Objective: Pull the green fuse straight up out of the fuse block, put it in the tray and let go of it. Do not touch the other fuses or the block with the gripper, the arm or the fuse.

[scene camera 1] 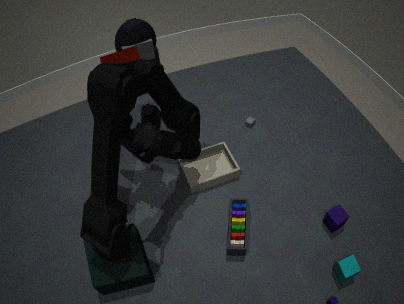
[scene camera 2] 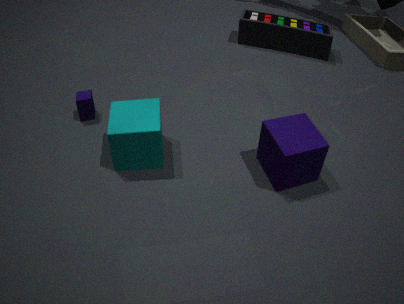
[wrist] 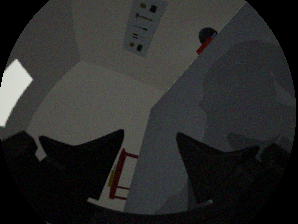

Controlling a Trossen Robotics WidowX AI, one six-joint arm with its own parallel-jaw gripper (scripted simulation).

my gripper: scene camera 1; wrist; not seen in scene camera 2 (out of frame)
same spot on my gripper: [scene camera 1: 125, 142] = [wrist: 188, 160]
